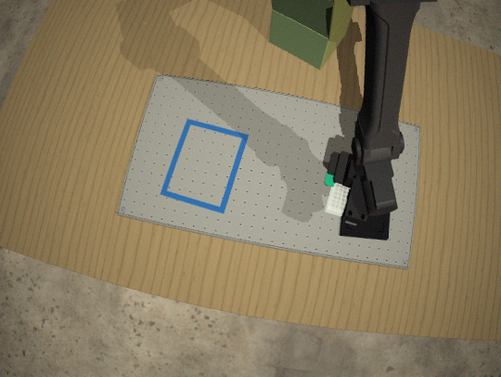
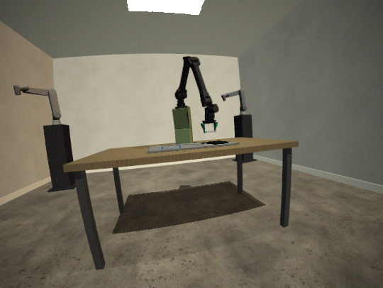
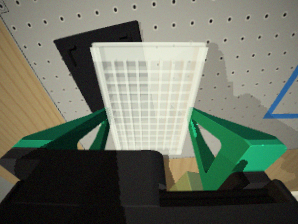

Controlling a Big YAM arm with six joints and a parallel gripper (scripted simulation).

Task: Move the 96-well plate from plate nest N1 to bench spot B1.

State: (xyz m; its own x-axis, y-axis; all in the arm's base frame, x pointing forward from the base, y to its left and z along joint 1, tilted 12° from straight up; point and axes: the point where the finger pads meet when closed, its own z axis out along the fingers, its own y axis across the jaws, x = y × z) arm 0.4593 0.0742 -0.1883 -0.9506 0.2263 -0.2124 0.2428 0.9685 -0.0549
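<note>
Right now the black plate nest N1 is 10 mm ahead of my hand, 60 mm to the left of it and 100 mm below it. Also, from my hand: white 96-well plate: right at my hand.
</note>
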